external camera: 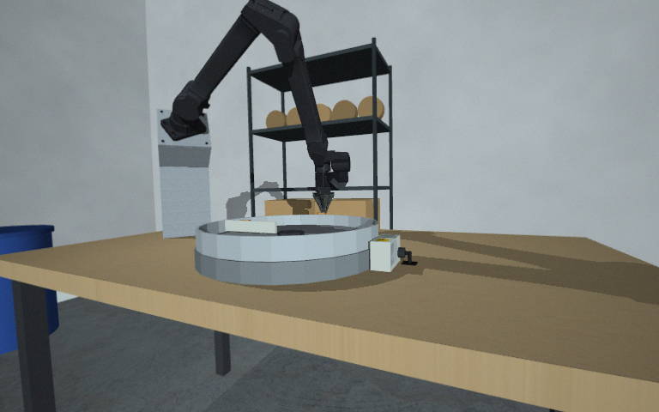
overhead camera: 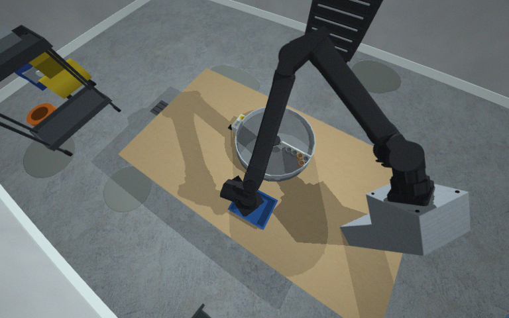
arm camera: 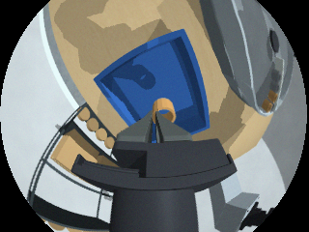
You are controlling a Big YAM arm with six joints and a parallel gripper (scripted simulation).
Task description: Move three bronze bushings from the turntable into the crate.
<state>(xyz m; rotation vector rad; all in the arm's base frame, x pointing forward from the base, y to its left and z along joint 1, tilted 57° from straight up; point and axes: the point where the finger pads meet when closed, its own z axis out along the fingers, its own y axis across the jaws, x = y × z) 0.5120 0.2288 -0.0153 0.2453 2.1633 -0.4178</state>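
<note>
The blue crate lies 1 cm behind my hand, 1 cm to the right of it and 5 cm below it. The rest, counted from my hand: grey turntable (4 cm ahead, 37 cm to the right, 3 cm below).
</note>
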